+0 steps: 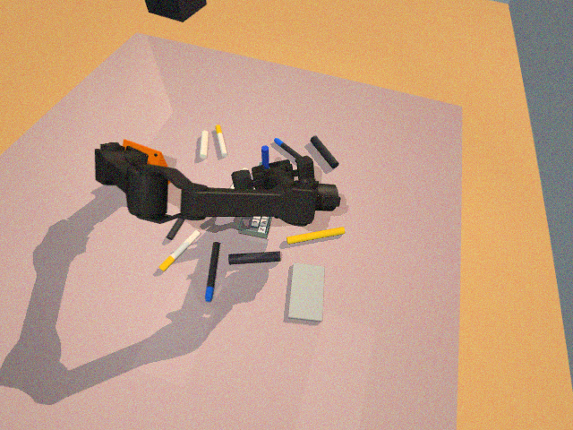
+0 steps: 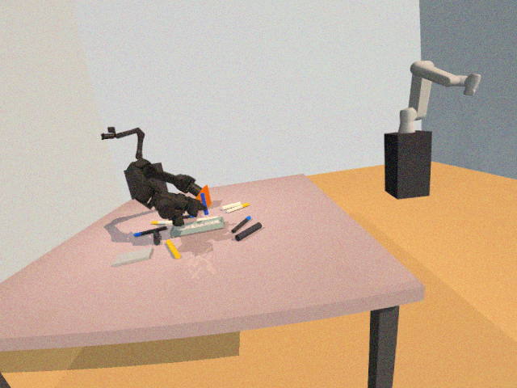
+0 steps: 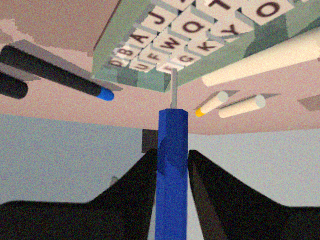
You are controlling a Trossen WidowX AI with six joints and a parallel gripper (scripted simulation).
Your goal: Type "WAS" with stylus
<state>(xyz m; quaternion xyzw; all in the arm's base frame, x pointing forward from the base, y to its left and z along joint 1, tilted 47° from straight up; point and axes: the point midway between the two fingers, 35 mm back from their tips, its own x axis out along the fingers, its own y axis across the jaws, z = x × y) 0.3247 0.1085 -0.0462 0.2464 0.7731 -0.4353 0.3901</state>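
Now: the blue stylus 10 mm below my gripper tip. Round my gripper tip: yellow pen (180 mm ahead, 80 mm to the right, 80 mm below); then grey block (220 mm to the right, 220 mm ahead, 80 mm below).
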